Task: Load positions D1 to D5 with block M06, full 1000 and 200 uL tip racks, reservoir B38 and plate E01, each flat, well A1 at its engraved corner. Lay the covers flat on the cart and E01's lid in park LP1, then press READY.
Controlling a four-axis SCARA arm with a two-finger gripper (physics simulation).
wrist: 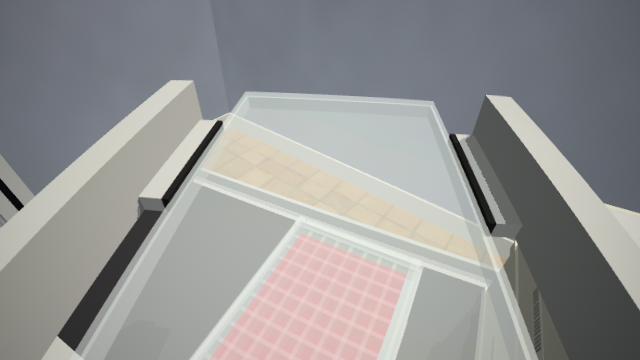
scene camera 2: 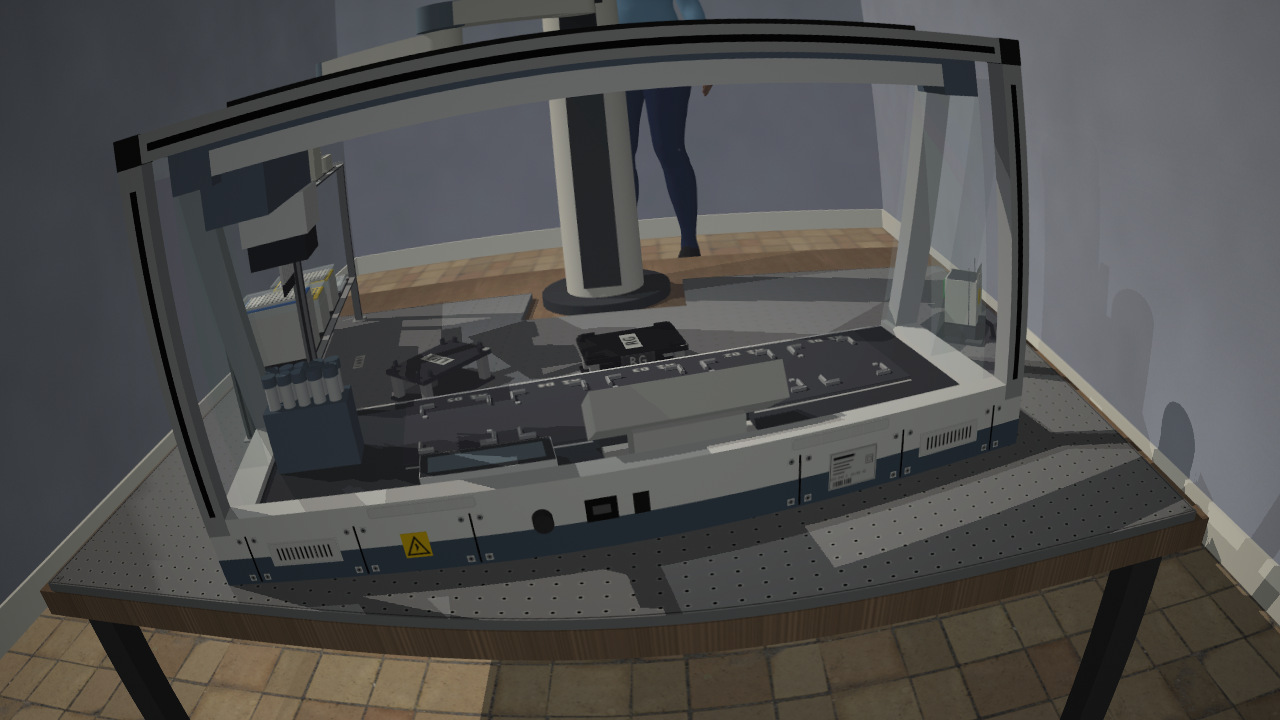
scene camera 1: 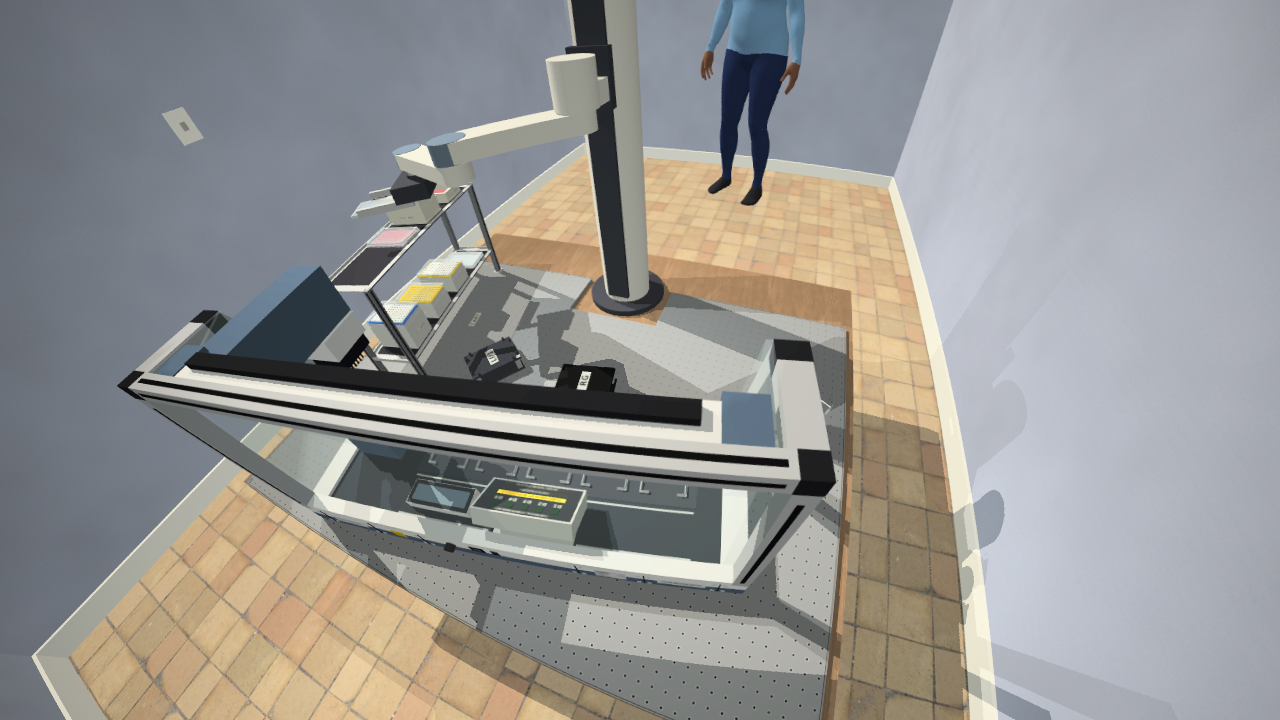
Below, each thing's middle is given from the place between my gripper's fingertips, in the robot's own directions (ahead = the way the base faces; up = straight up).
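Labels:
With the clear plate with pink wells [scene camera 1: 397, 236] as my reference, my hand is 100 mm above it, 30 mm to the right of it and 10 mm past it.

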